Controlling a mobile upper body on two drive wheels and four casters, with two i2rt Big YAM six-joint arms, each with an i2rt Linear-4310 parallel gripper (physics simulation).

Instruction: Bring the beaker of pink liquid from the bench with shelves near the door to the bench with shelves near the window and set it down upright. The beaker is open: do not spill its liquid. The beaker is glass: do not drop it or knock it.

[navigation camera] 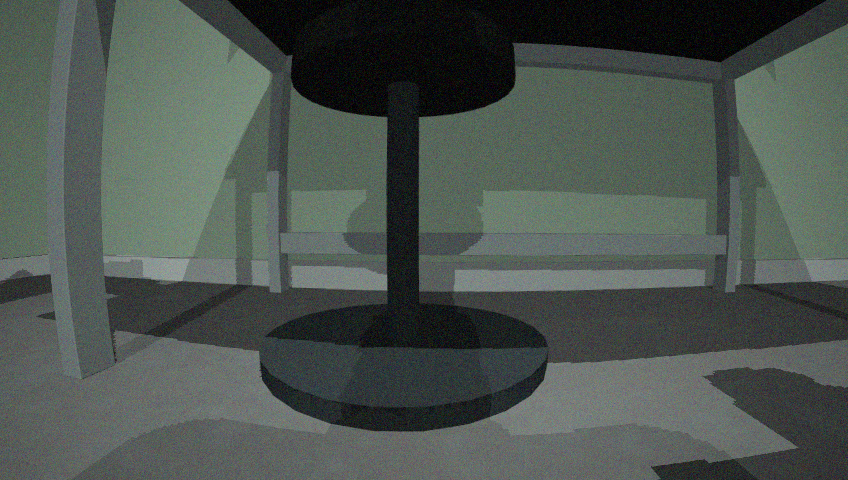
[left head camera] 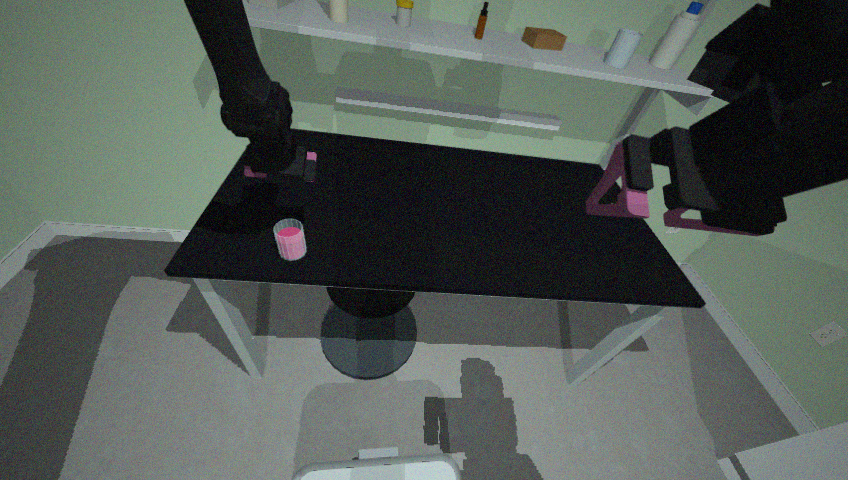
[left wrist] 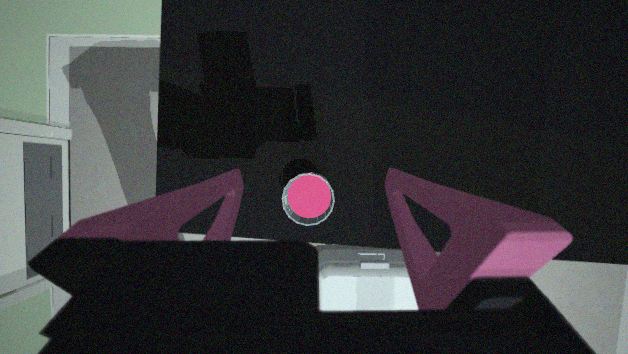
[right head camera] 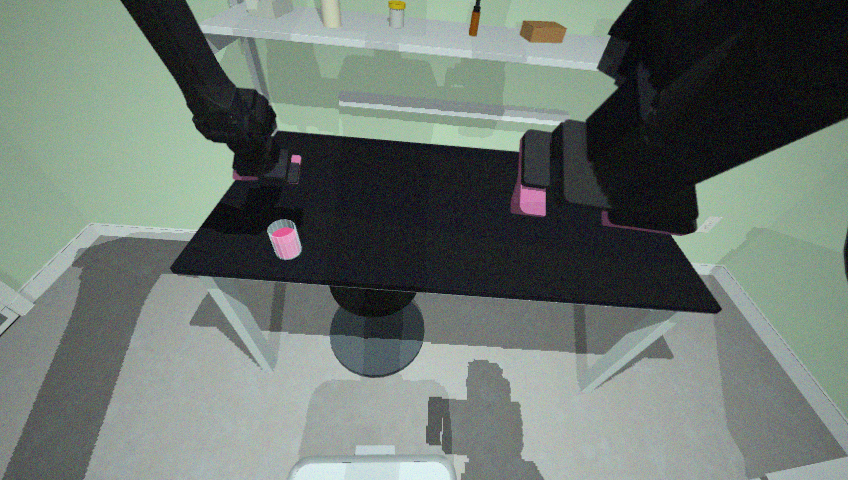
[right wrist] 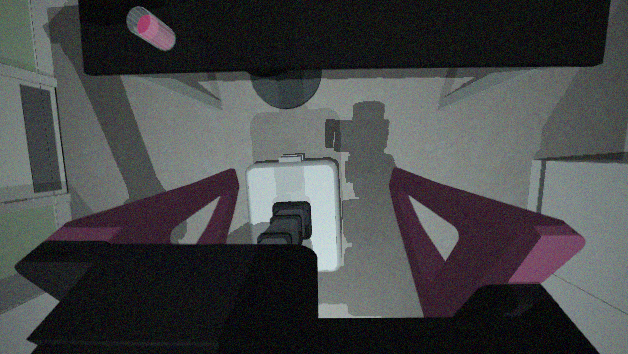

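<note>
The glass beaker of pink liquid [left head camera: 290, 240] [right head camera: 285, 240] [left wrist: 309, 197] [right wrist: 159, 32] stands upright on the black bench top [left head camera: 446, 231] [right head camera: 446, 231] [left wrist: 475, 125] [right wrist: 375, 37], near its front edge and toward the left end in the head views. My left gripper [left head camera: 282, 167] [right head camera: 269, 169] [left wrist: 314, 176] is open and empty, above the bench and behind the beaker in the head views. In the left wrist view the beaker shows between the fingertips, below them in depth. My right gripper [left head camera: 656, 209] [right head camera: 572, 211] [right wrist: 314, 176] is open and empty, by the bench's right side. The bench near the window cannot be identified.
A shelf [left head camera: 440, 42] [right head camera: 428, 44] above the bench holds several items, including an amber bottle [left head camera: 480, 24] [right head camera: 474, 22] and a brown box [left head camera: 543, 38] [right head camera: 542, 32]. A dark stool [left head camera: 368, 342] [right head camera: 377, 339] [right wrist: 287, 90] [navigation camera: 403, 208] stands partly under the bench. Metal legs [navigation camera: 83, 208] support the bench.
</note>
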